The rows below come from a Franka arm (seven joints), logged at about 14 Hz.
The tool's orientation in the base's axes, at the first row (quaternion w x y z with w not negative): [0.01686, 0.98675, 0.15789, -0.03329]
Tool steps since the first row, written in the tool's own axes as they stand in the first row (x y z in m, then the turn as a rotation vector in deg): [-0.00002, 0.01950, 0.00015, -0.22, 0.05, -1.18]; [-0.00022, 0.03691, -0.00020, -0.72, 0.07, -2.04]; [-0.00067, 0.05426, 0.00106, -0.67, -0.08, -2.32]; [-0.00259, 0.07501, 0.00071, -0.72, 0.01, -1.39]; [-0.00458, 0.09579, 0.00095, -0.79, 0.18, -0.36]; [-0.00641, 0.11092, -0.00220, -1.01, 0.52, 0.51]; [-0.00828, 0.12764, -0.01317, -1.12, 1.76, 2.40]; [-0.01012, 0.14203, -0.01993, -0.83, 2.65, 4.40]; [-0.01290, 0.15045, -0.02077, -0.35, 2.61, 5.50]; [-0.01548, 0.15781, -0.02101, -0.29, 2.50, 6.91]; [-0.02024, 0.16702, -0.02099, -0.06, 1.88, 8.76]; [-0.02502, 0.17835, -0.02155, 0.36, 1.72, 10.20]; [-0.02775, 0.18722, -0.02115, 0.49, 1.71, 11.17]
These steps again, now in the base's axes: [0.00607, -0.01853, 0.00030, -0.12, -0.06, 1.19]; [0.01135, -0.03511, 0.00106, -0.54, -0.20, 2.09]; [0.01627, -0.05178, 0.00023, -0.52, -0.03, 2.36]; [0.02096, -0.07206, 0.00118, -0.60, -0.17, 1.44]; [0.02556, -0.09242, 0.00156, -0.67, -0.40, 0.42]; [0.02874, -0.10722, 0.00517, -0.83, -0.83, -0.43]; [0.03286, -0.12320, 0.01663, -0.66, -2.12, -2.27]; [0.03603, -0.13714, 0.02383, -0.22, -2.97, -4.27]; [0.03607, -0.14596, 0.02505, 0.15, -2.83, -5.40]; [0.03594, -0.15374, 0.02564, 0.09, -2.77, -6.81]; [0.03431, -0.16396, 0.02617, 0.00, -2.19, -8.69]; [0.03336, -0.17618, 0.02733, 0.26, -1.97, -10.16]; [0.03352, -0.18547, 0.02732, 0.32, -1.96, -11.13]
